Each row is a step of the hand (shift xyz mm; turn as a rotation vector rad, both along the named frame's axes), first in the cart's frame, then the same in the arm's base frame.
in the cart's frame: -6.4 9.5 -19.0 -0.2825 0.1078 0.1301
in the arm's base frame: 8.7 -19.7 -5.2 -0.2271 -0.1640 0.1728
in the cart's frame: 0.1 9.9 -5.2 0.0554 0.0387 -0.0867
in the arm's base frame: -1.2 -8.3 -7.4 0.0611 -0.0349 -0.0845
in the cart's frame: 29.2 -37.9 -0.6 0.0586 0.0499 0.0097
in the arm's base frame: 27.8 38.9 1.6 -0.0220 0.0140 -0.0731
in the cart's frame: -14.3 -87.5 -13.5 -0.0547 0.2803 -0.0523
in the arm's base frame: 55.6 32.4 62.5 -0.1235 -0.2189 -0.1453
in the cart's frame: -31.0 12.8 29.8 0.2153 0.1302 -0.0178
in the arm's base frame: -38.0 -10.0 21.7 -0.0088 0.0515 -0.2468
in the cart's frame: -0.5 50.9 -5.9 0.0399 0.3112 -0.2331
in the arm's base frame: -23.2 -31.9 -32.7 0.0265 -0.2769 -0.2746
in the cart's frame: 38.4 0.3 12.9 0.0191 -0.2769 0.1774
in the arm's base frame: -2.0 30.8 -26.2 0.0129 0.2638 0.1969
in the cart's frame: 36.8 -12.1 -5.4 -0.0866 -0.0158 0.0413
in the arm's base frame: 19.2 26.6 -21.2 -0.0440 -0.0223 0.0838
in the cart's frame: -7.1 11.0 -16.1 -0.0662 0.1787 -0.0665
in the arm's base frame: 5.4 -19.4 -5.0 -0.0590 -0.1773 -0.0763
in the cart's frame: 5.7 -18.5 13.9 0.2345 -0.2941 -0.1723
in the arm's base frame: 0.2 21.5 10.3 0.3524 0.2147 -0.0295
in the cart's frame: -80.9 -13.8 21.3 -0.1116 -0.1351 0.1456
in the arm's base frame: -27.7 -30.9 73.9 -0.0684 0.0861 0.1996
